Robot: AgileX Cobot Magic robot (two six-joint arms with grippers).
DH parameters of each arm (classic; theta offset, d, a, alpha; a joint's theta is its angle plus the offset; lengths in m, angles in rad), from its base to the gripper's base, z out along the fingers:
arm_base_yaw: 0 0.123 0 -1.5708
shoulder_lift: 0.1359 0 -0.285 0
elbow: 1.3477 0 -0.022 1.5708
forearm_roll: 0 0.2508 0 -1.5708
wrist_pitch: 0 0 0.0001 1.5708
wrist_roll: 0 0.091 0 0
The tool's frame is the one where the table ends.
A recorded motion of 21 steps. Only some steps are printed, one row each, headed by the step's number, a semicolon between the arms.
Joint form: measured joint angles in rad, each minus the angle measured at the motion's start. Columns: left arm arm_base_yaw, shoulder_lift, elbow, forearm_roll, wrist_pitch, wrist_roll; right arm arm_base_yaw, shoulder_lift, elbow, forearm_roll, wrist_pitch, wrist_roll.
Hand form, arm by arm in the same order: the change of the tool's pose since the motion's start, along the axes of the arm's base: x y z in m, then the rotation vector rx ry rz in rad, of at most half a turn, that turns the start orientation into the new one. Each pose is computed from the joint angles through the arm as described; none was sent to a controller.
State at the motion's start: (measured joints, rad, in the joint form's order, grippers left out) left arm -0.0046 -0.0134 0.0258 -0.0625 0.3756 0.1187; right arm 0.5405 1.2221 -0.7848 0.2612 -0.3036 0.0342
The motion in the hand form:
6: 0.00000 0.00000 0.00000 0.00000 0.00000 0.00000; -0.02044 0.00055 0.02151 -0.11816 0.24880 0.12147
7: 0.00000 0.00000 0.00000 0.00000 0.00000 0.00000; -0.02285 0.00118 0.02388 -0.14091 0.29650 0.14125
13: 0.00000 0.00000 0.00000 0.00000 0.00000 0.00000; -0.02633 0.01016 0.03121 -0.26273 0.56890 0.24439
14: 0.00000 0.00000 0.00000 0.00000 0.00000 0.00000; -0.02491 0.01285 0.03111 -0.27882 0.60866 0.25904
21: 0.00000 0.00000 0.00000 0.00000 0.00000 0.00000; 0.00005 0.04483 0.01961 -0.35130 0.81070 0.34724
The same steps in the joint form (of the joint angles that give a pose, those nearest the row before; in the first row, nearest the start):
6: 0.0000 0.0000 0.0000 0.0000 0.0000 0.0000; -0.0017 -0.0755 -0.1311 -0.0075 0.4969 0.0029
7: 0.0000 0.0000 0.0000 0.0000 0.0000 0.0000; -0.0020 -0.0764 -0.1576 -0.0066 0.5795 0.0039
13: 0.0000 0.0000 0.0000 0.0000 0.0000 0.0000; -0.0013 -0.0151 -0.3204 0.0117 0.9911 0.0109
14: 0.0000 0.0000 0.0000 0.0000 0.0000 0.0000; 0.0002 0.0044 -0.3458 0.0164 1.0414 0.0123
21: 0.0000 0.0000 0.0000 0.0000 0.0000 0.0000; 0.0285 0.1928 -0.5108 0.0575 1.2381 0.0167

